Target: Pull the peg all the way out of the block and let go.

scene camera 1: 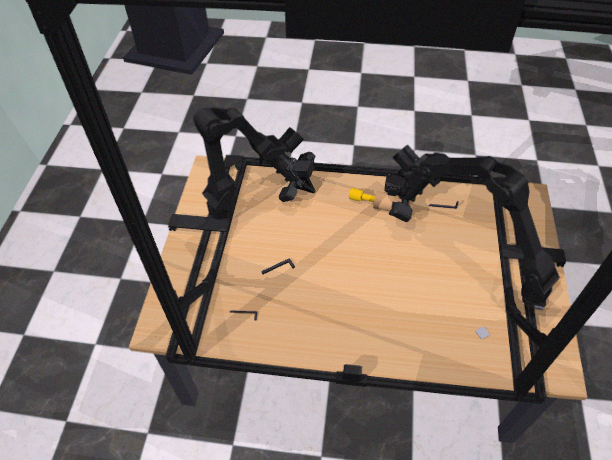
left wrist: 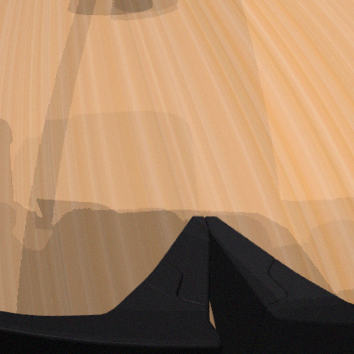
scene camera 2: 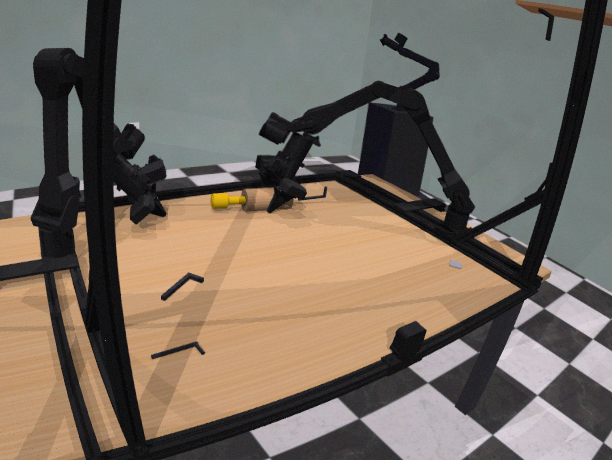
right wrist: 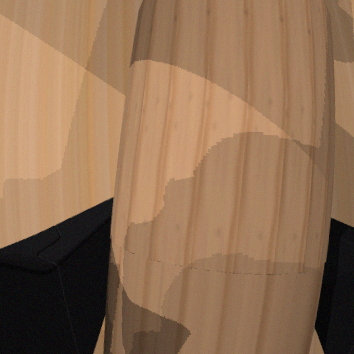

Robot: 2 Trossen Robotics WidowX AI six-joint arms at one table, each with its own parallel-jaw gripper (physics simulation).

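Seen in the pictures: left gripper, fingertip midpoint: (scene camera 1: pixel 314 192) (left wrist: pixel 202 227) (scene camera 2: pixel 165 215); right gripper, fingertip midpoint: (scene camera 1: pixel 391 207) (scene camera 2: pixel 263 207) (right wrist: pixel 207 211); left arm's base, link origin: (scene camera 1: pixel 220 213) (scene camera 2: pixel 58 253); right arm's base, link origin: (scene camera 1: pixel 533 295) (scene camera 2: pixel 455 226).
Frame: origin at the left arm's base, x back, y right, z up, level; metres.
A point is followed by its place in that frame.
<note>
The yellow peg (scene camera 1: pixel 356 194) @(y -0.183, x -0.400, z 0.025 m) (scene camera 2: pixel 220 201) @(y -0.176, x -0.394, z 0.016 m) lies level, its thick handle toward the left of the picture. Its thin shaft runs up to the left end of the round wooden block (scene camera 1: pixel 383 203) @(y -0.171, x -0.491, z 0.024 m) (scene camera 2: pixel 254 200) @(y -0.167, x -0.477, z 0.018 m) (right wrist: pixel 225 150) @(y -0.188, x -0.502, z 0.036 m); how much is inside is hidden. My right gripper (scene camera 2: pixel 283 201) (right wrist: pixel 207 211) @(y -0.195, x -0.515, z -0.015 m) is shut on the block, with a black finger on each side. My left gripper (scene camera 1: pixel 301 193) (scene camera 2: pixel 154 213) @(y -0.188, x -0.257, z -0.016 m) (left wrist: pixel 202 227) @(y -0.188, x -0.257, z -0.016 m) is shut and empty, its fingertips meeting low over the table, apart from the peg and left of its handle. The peg does not show in the left wrist view.
A black hex key (scene camera 1: pixel 443 205) @(y -0.251, x -0.677, z -0.012 m) (scene camera 2: pixel 315 197) @(y -0.251, x -0.686, z -0.016 m) lies right of the block. Two other hex keys (scene camera 1: pixel 276 266) @(y 0.131, x -0.236, z -0.013 m) (scene camera 1: pixel 244 312) @(y 0.304, x -0.201, z -0.015 m) lie toward the front left. A small grey square (scene camera 1: pixel 482 333) @(y 0.175, x -0.850, z -0.017 m) (scene camera 2: pixel 455 264) @(y 0.174, x -0.848, z -0.016 m) lies at the front right. A black frame (scene camera 1: pixel 270 368) @(y 0.437, x -0.326, z -0.024 m) borders the wooden table.
</note>
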